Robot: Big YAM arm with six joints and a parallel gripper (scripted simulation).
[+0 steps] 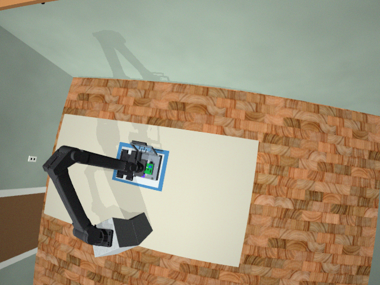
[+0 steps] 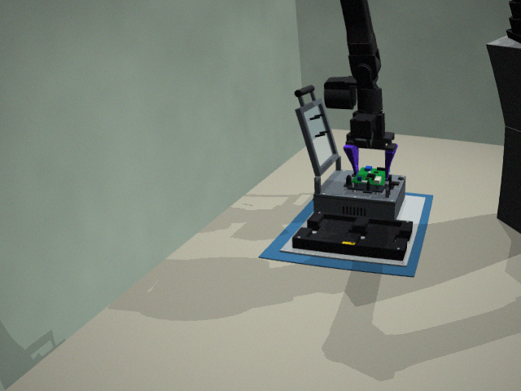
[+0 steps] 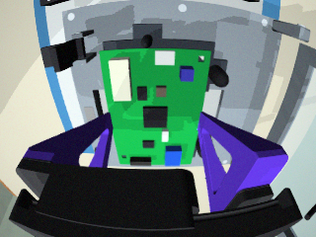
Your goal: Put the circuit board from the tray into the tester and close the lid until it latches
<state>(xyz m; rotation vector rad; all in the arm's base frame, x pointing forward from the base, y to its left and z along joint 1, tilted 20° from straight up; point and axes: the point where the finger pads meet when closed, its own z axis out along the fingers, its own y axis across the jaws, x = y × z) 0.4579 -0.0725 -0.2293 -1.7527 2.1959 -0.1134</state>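
Now: the green circuit board right at my hand. From my hand the other things lie so: tester 40 mm ahead, 30 mm to the left, 30 mm above; tester lid 120 mm ahead, 100 mm above, 20 mm to the right; tester plate 10 mm below, 10 mm ahead.
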